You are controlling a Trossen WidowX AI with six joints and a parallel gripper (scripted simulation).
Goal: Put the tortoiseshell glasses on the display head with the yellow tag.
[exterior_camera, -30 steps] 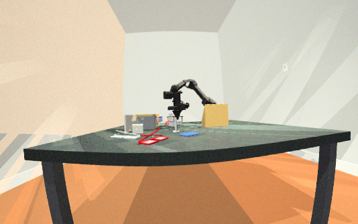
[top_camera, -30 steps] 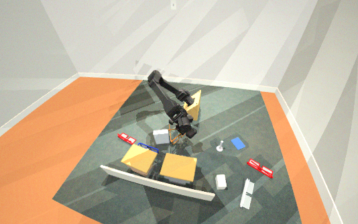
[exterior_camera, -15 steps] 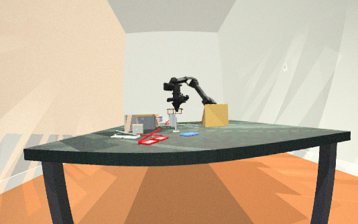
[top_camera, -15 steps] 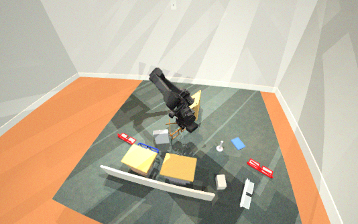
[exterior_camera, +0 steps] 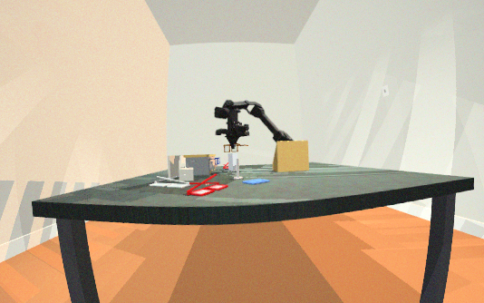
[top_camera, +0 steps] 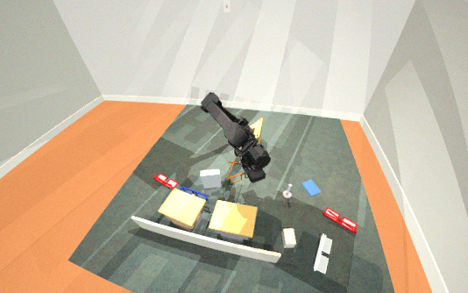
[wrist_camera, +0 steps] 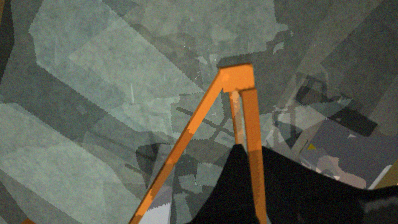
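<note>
Now: gripper tip 2 cm past the white stand, 19 cm to the right of it and 11 cm above it. The rest, counted from my gripper tip: grey head (17 cm ahead, 2 cm to the right, 8 cm below); then grey block (1 cm ahead, 19 cm to the right, 8 cm below); then white block (20 cm ahead, 21 cm to the left, 11 cm below).
</note>
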